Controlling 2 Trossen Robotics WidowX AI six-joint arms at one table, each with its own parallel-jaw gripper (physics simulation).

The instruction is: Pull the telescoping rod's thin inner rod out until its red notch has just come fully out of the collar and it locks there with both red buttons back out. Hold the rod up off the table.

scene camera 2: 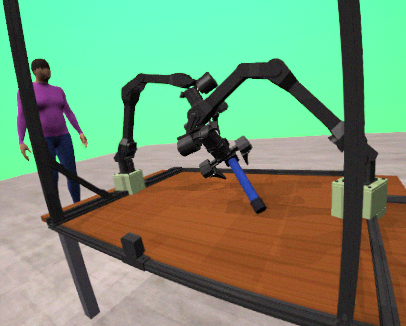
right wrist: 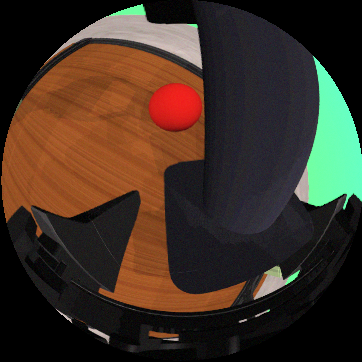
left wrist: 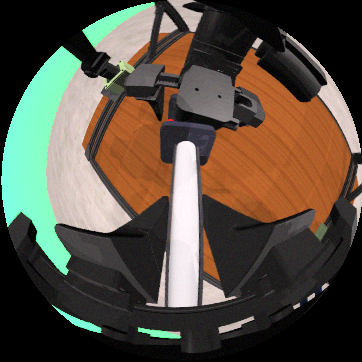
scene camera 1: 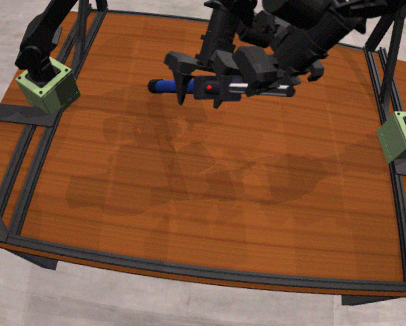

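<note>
The telescoping rod is off the table, its blue outer tube slanting down to a black end cap. My left gripper is shut on the white inner rod; it is mostly hidden in scene camera 2. My right gripper is open, its fingers spread around the dark collar without gripping. One red button stands out; the other is hidden. No red notch is visible.
The two arms cross closely above the wooden table. A dark rail edges the table. Dark frame posts stand at its sides. A person stands beyond the table at the left in scene camera 2.
</note>
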